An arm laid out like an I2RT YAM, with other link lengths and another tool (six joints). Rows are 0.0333 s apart.
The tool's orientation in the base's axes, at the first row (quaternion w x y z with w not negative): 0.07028 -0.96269 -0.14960 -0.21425
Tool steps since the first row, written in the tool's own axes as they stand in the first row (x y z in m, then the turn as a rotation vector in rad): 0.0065 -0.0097 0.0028 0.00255 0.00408 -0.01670; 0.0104 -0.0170 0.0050 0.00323 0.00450 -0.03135; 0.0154 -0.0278 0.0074 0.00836 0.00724 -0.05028; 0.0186 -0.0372 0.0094 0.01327 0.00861 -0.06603
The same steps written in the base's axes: 0.0036 0.0114 0.0010 -0.00304 -0.00653 0.01582; 0.0055 0.0198 0.0012 -0.00805 -0.00967 0.02924; 0.0073 0.0317 0.0020 -0.01016 -0.01472 0.04828; 0.0079 0.0418 0.0023 -0.01165 -0.01788 0.06446
